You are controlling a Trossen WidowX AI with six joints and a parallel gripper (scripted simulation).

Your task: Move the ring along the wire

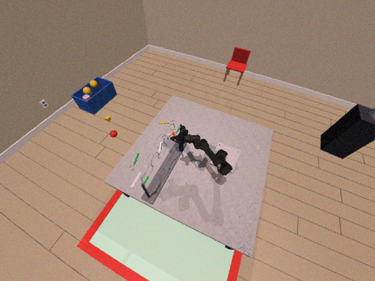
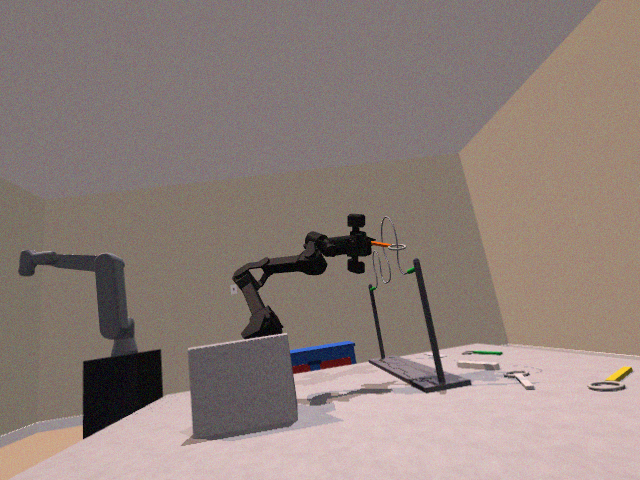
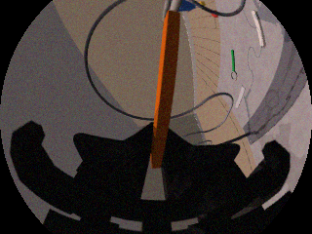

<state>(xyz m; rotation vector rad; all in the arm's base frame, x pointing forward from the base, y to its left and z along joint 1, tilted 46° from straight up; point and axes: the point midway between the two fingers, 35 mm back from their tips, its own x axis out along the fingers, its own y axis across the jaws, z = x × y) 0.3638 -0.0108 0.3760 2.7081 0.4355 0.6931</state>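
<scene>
My gripper tip is 8 cm to the left of the orange-handled ring, 4 cm above it and 2 cm short of it.
</scene>
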